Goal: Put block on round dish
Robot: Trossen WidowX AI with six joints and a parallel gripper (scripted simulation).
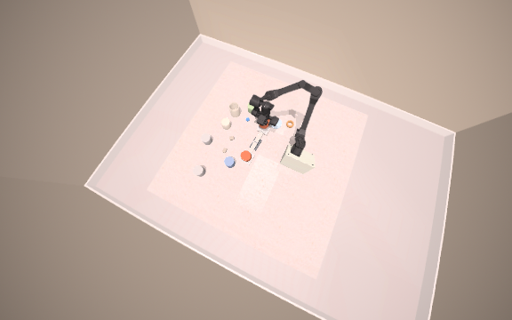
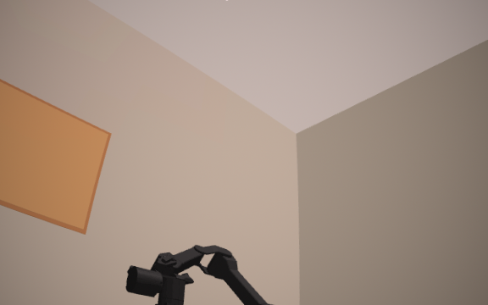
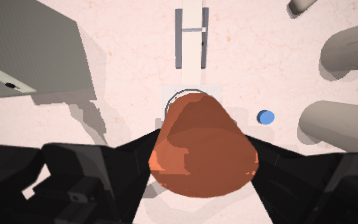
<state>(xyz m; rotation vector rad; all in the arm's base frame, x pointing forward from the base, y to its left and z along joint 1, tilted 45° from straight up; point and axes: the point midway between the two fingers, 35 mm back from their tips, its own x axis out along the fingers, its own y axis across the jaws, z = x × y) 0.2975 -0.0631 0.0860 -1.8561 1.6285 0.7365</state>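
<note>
My gripper tip is now 4 cm above the grey block and 1 cm to the right of it. The rest, counted from my gripper tip: blue disc: 16 cm ahead, 12 cm below, 1 cm to the right; balance: 13 cm to the left, 10 cm below; pale blue round dish: 12 cm below, 11 cm to the right, 5 cm behind.
</note>
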